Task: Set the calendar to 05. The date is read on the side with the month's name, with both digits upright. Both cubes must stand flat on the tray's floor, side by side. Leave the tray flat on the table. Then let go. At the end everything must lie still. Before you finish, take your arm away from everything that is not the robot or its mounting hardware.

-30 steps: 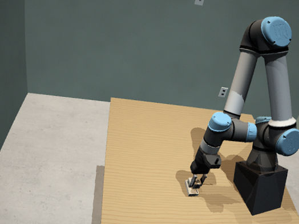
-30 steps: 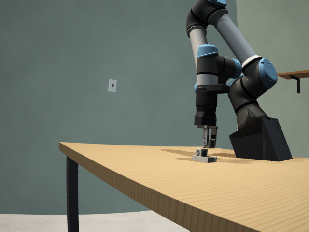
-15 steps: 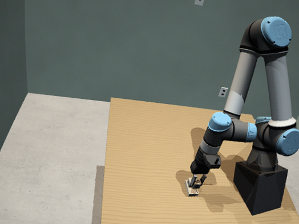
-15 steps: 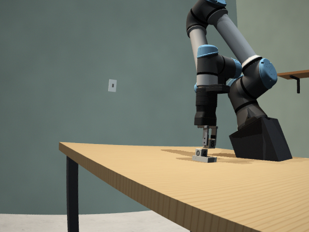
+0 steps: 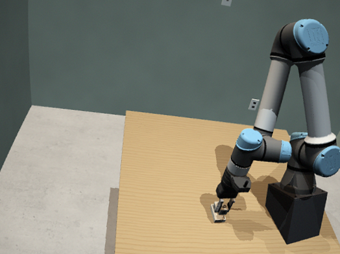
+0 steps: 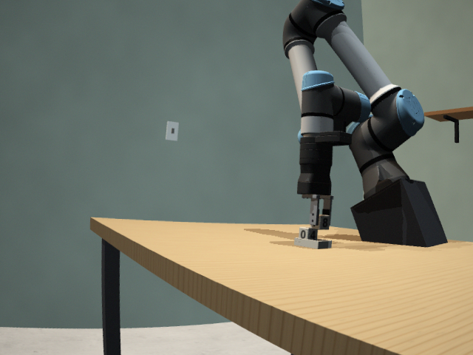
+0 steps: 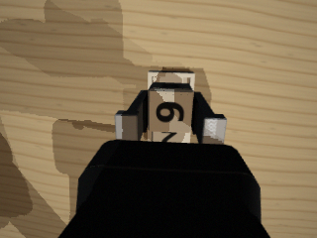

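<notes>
Now: hand 2 cm to the left of the small calendar tray and 6 cm above it.
</notes>
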